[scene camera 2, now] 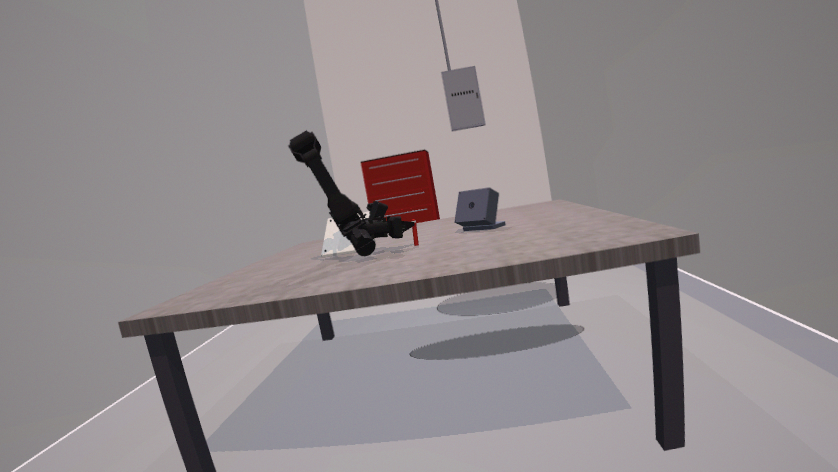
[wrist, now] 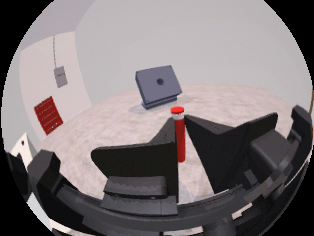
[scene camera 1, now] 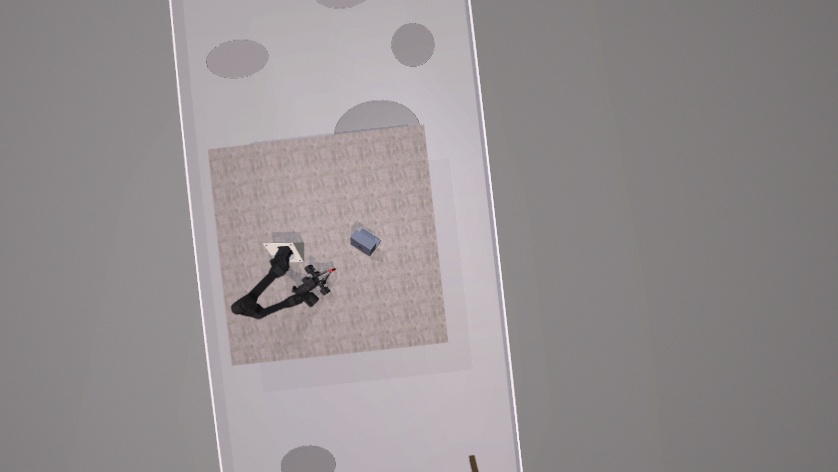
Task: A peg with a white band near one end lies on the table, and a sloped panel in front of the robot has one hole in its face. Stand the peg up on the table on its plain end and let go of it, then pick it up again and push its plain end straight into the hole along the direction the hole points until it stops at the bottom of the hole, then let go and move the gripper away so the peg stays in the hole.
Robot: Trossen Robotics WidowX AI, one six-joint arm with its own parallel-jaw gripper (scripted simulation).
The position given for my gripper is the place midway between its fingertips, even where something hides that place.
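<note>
There's a sloped panel (wrist: 146,79) here, and then there's my gripper (scene camera 2: 413,223), which you'd also find in the wrist view (wrist: 178,120).
</note>
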